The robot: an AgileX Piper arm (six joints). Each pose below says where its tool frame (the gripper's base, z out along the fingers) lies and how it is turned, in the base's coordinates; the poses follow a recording.
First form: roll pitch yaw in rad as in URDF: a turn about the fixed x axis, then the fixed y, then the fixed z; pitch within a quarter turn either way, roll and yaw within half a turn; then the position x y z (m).
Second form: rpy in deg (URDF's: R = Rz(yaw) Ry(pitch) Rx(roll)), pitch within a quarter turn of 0, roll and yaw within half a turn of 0; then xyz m. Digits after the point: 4 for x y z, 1 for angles.
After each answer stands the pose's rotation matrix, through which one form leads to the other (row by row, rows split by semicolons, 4 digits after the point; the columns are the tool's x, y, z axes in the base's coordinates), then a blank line. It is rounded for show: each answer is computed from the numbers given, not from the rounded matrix.
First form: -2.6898 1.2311 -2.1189 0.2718 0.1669 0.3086
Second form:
-154.1 70.5 -121.4 0.2718 0.1669 0.3086
-0.1736 -0.5534 0.8146; -0.2844 0.8201 0.4965; -0.9429 -0.1455 -0.2998

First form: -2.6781 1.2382 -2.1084 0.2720 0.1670 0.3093
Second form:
-153.4 70.9 -120.8 0.2720 0.1670 0.3093
-0.1672 -0.5519 0.8170; -0.2804 0.8210 0.4973; -0.9452 -0.1460 -0.2921

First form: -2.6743 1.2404 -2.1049 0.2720 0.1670 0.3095
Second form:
-153.2 71.1 -120.6 0.2720 0.1670 0.3095
-0.1652 -0.5515 0.8176; -0.2792 0.8213 0.4976; -0.9459 -0.1461 -0.2896

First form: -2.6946 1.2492 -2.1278 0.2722 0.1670 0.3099
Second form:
-154.4 71.6 -121.9 0.2722 0.1670 0.3099
-0.1671 -0.5487 0.8192; -0.2683 0.8248 0.4977; -0.9487 -0.1366 -0.2850

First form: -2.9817 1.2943 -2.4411 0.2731 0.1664 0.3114
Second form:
-170.8 74.2 -139.9 0.2731 0.1664 0.3114
-0.2087 -0.5193 0.8287; -0.1760 0.8535 0.4905; -0.9620 -0.0435 -0.2695

